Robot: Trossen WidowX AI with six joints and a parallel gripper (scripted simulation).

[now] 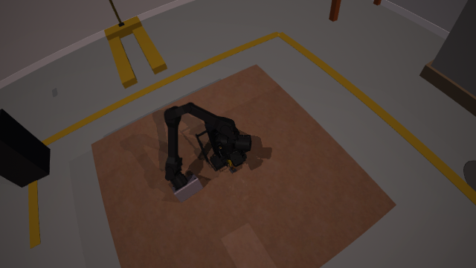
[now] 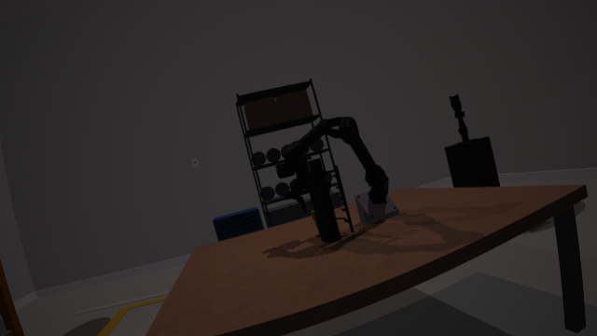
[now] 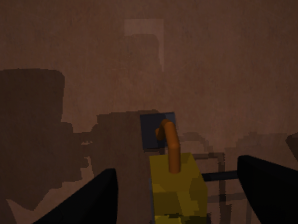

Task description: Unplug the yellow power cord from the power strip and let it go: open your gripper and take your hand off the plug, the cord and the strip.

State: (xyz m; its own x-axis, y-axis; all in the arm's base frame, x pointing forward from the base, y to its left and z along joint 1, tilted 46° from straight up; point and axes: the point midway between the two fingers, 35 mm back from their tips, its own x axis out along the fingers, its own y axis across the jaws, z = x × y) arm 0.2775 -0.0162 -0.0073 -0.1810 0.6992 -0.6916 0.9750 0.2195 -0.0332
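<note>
The yellow plug is 5 cm to the left of my gripper tip, 1 cm below it and 1 cm behind it. From my gripper tip the other things lie so: dark upright block (18 cm to the left, 5 cm above, 2 cm behind).
</note>
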